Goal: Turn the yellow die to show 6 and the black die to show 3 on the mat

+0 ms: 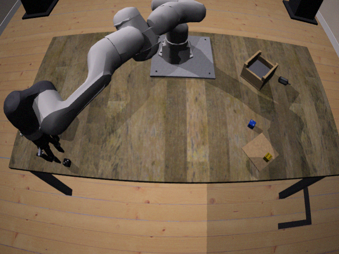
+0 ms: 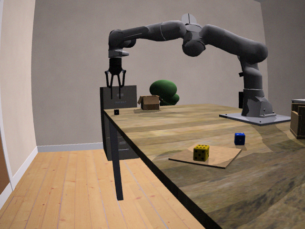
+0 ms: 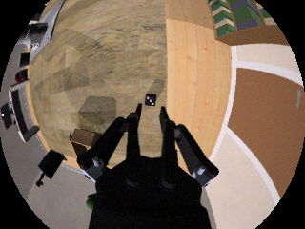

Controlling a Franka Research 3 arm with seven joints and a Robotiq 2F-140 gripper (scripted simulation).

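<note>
Right now my hand is 11 cm above the black die. Also, from my hand: cardboard box: 26 cm behind, 20 cm to the right, 8 cm below; tan mat: 12 cm behind, 87 cm to the left, 12 cm below; blue die: 25 cm behind, 83 cm to the left, 11 cm below.
</note>
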